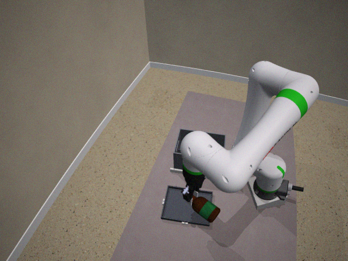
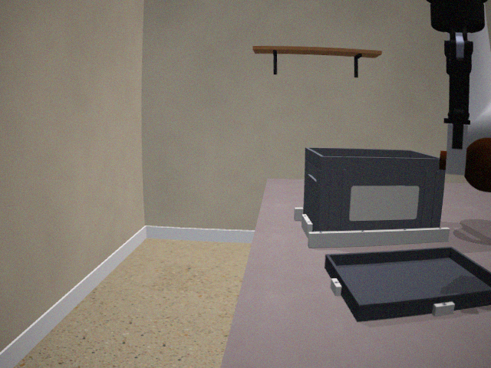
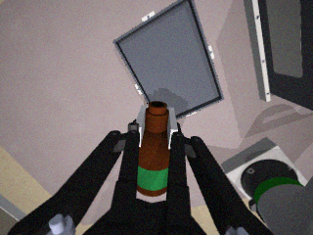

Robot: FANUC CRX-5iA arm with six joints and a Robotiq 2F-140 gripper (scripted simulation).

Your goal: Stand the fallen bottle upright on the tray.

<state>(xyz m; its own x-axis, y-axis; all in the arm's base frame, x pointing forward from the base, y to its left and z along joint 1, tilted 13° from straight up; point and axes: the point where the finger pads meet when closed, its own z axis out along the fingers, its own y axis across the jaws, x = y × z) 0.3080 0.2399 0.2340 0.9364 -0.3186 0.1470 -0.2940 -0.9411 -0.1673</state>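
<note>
Right now my hand is 50 mm past the bottle, 20 mm to the right of it and 20 mm above it. The rest, counted from my hand: tray: 30 mm ahead, 40 mm to the right, 210 mm below; crate: 70 mm ahead, 340 mm to the right, 140 mm below.
</note>
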